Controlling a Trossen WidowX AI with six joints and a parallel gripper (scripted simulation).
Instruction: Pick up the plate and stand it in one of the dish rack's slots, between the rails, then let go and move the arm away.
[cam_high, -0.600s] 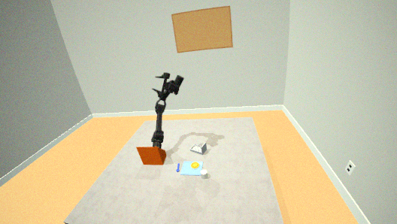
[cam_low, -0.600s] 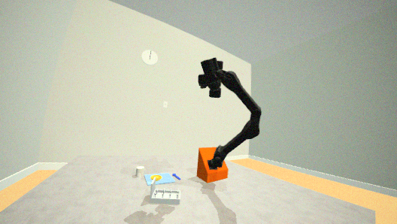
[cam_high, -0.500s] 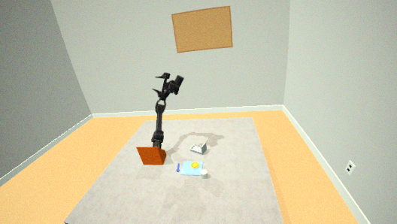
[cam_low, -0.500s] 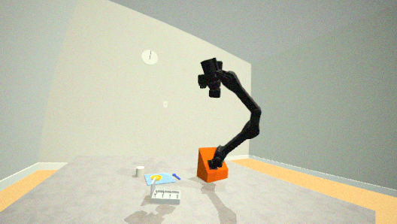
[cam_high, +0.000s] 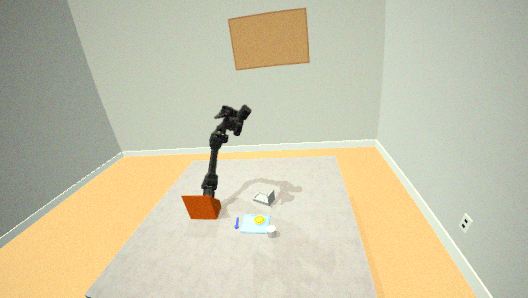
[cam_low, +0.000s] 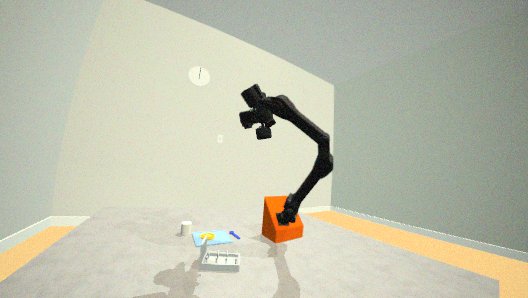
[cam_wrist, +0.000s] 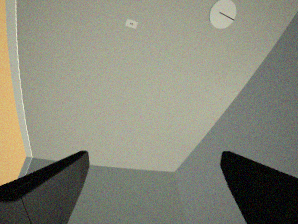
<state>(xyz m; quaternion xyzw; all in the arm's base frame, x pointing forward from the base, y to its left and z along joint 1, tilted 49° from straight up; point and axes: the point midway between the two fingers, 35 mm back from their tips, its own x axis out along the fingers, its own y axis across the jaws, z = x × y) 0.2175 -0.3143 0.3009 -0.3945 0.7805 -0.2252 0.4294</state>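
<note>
My gripper tip is now 170 mm short of the yellow plate, 60 mm to the left of it and 540 mm above it. From my gripper tip the other things lie so: light blue mat (140 mm ahead, 80 mm to the right, 550 mm below); then dish rack (160 mm ahead, 130 mm to the left, 530 mm below); then small blue utensil (40 mm ahead, 90 mm to the right, 550 mm below).
</note>
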